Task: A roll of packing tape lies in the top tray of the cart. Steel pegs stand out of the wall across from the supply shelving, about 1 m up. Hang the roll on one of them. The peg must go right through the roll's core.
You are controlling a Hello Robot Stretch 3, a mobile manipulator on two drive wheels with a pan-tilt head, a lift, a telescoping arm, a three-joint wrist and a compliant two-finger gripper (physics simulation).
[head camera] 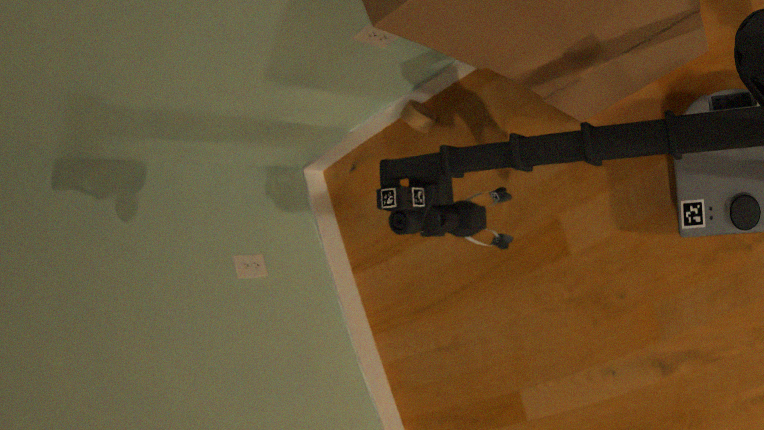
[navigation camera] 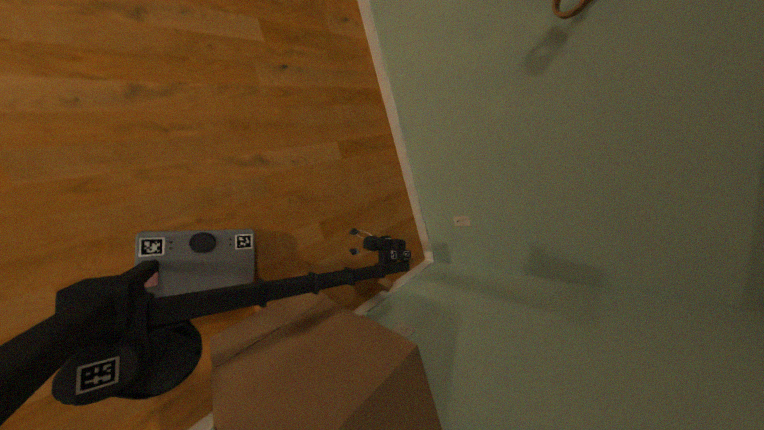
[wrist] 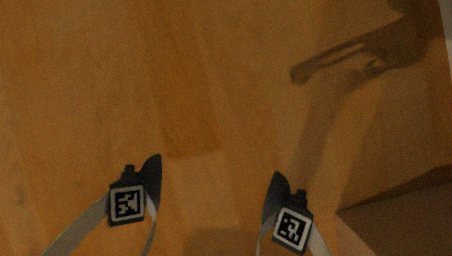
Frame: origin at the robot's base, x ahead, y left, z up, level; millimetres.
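Seen in the pictures: gripper, fingertip midpoint: point(head camera: 507, 218) point(navigation camera: 351, 241) point(wrist: 215, 182); robot's base, link origin: point(head camera: 742, 211) point(navigation camera: 202, 241).
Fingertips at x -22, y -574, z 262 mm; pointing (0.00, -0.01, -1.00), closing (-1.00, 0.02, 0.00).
Pixels of each thing's middle, then the offset from my fingertips to it. "spot": a spot on its surface instead.
- tan roll, body centre: point(head camera: 418, 116) point(navigation camera: 384, 284) dx -319, dy -382, dz -214 mm
- wall outlet, body centre: point(head camera: 250, 265) point(navigation camera: 461, 221) dx +93, dy -753, dz +138 mm
- brown ring, surface spot: point(navigation camera: 565, 15) spot: dx +765, dy -366, dz +785 mm
A tan roll point(head camera: 417, 118), which looks like the packing tape, lies on the floor by the baseboard near the wall corner, partly in shadow. In the navigation camera I cannot make it out near the arm. My gripper point(head camera: 501, 218) point(navigation camera: 353, 241) point(wrist: 215, 182) is open, its fingers apart with nothing between them. It is above the floor at the end of the extended arm, pointing back toward the base side, away from the roll. The roll does not show in the wrist view. No steel pegs and no cart show in these views.
A large brown box point(head camera: 534, 37) point(navigation camera: 299, 368) point(wrist: 410, 215) stands beside the arm, near the corner. Green walls with white baseboards point(head camera: 342, 256) point(navigation camera: 392, 112) meet there. A wall outlet point(head camera: 249, 266) point(navigation camera: 461, 220) is near the corner. A brown ring point(navigation camera: 565, 15) shows against the wall.
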